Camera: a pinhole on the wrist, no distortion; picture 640 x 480 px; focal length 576.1 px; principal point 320.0 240.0 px. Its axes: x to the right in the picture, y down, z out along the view. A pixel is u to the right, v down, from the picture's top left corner.
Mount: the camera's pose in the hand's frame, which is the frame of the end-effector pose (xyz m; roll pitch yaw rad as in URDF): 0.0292 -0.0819 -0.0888 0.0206 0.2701 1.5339
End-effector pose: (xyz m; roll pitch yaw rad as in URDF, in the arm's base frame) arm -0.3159 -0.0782 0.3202 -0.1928 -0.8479 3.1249
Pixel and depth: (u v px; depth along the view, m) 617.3 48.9 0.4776
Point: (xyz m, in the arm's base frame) -0.2778 -0.4074 0.6397
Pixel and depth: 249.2 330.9 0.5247
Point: 0.0298 -0.1665 0.5733
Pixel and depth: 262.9 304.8 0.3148
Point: -0.1493 -0.0975 0.4705
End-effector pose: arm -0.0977 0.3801 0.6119 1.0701 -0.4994 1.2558
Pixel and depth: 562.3 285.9 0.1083
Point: -0.0828 0.4019 0.6188
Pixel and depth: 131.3 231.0 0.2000
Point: 0.0586 0.3738 0.6095
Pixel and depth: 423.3 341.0 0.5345
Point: 0.1054 0.1062 0.8806
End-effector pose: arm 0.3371 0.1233 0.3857 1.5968 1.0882 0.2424
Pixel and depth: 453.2 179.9 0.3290
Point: 0.4835 -0.0560 0.3516
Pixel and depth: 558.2 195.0 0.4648
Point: 0.6378 -0.1246 0.4099
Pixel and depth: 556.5 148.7 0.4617
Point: 0.6494 -0.1185 0.3752
